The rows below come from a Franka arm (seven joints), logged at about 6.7 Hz.
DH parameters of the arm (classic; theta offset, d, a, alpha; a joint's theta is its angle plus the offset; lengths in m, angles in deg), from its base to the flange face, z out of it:
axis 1: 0 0.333 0 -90
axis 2: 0 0 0 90
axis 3: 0 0.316 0.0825 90
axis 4: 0 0 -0.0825 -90
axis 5: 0 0.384 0 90
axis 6: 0 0 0.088 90
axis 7: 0 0.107 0 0
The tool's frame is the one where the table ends.
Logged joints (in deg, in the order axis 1, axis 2, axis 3, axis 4, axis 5, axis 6, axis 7), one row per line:
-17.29, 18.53, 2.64, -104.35, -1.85, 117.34, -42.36
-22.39, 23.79, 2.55, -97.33, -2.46, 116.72, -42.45
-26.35, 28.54, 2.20, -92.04, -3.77, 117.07, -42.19
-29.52, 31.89, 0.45, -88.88, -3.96, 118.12, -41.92
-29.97, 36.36, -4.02, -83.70, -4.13, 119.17, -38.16
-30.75, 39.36, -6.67, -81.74, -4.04, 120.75, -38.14
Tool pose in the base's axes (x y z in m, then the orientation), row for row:
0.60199, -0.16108, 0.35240, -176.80, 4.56, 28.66
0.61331, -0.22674, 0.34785, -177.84, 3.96, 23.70
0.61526, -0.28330, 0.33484, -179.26, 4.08, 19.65
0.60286, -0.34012, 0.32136, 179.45, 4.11, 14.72
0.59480, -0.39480, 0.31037, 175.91, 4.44, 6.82
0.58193, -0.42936, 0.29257, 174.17, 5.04, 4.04
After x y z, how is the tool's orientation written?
As angles about the fixed x, y, z axes (roll, pitch, yaw), in degrees.
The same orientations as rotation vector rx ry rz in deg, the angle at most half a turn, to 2 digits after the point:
-172.36, -43.83, 8.09
-174.79, -36.56, 6.73
-177.22, -30.65, 6.51
177.34, 22.94, -6.25
175.21, 10.68, -6.42
173.72, 6.52, -7.33

